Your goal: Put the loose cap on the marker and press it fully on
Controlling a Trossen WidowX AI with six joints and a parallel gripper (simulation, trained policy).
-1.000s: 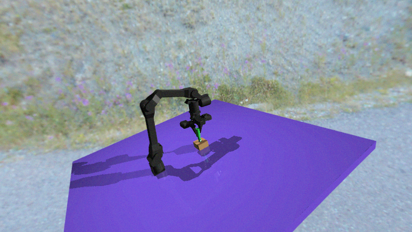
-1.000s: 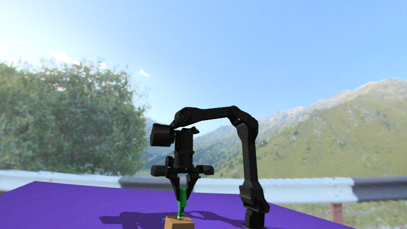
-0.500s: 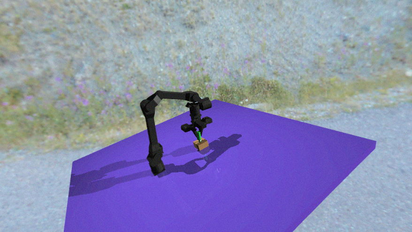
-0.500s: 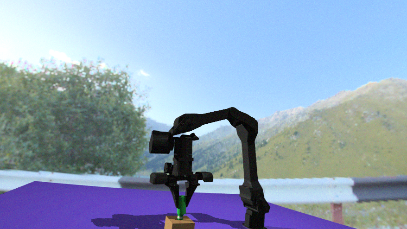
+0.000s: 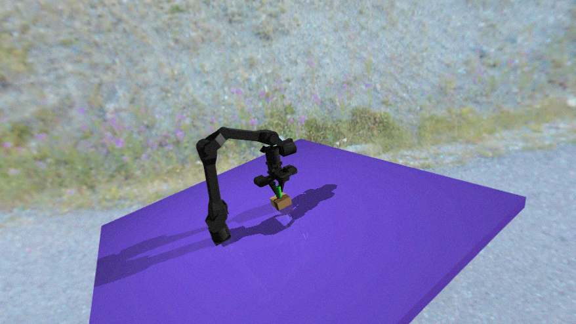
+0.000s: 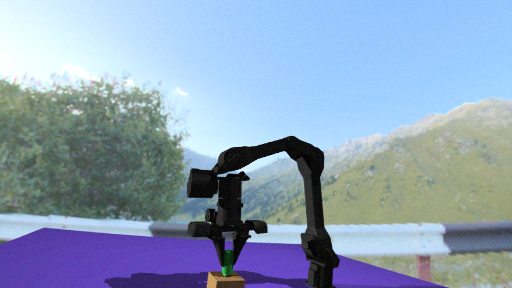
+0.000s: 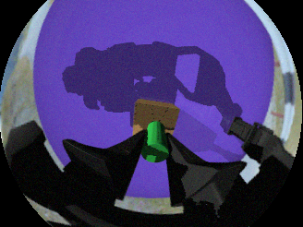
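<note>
My gripper tip is 1 cm below the green cap. From my gripper tip the other things lie so: holder block (4 cm below).
</note>
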